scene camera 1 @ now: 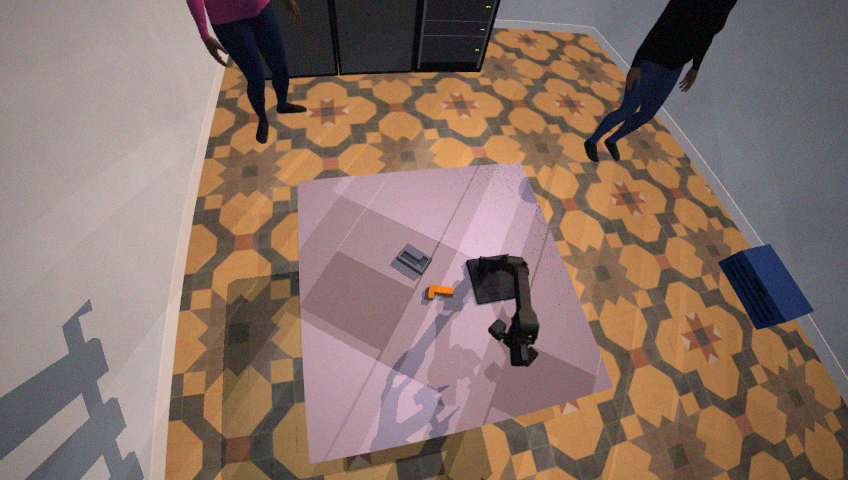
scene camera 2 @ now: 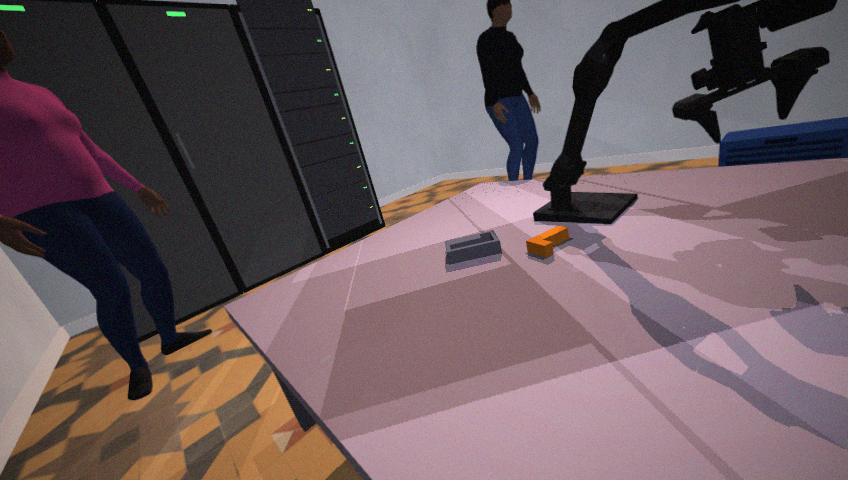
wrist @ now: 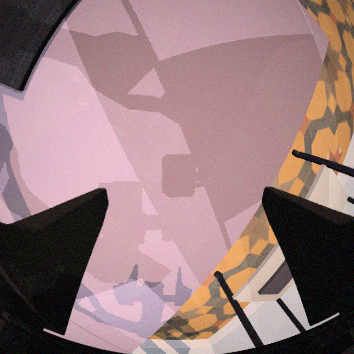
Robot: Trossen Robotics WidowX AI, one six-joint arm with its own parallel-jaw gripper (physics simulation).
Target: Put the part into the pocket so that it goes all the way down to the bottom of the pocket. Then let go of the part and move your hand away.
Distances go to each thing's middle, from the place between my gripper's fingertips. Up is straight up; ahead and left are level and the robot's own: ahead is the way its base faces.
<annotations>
Now: the orange L-shaped block [scene camera 2: 542, 244] 35 cm to the right of my hand, 18 cm below it and 11 cm ahead of it.
</annotations>
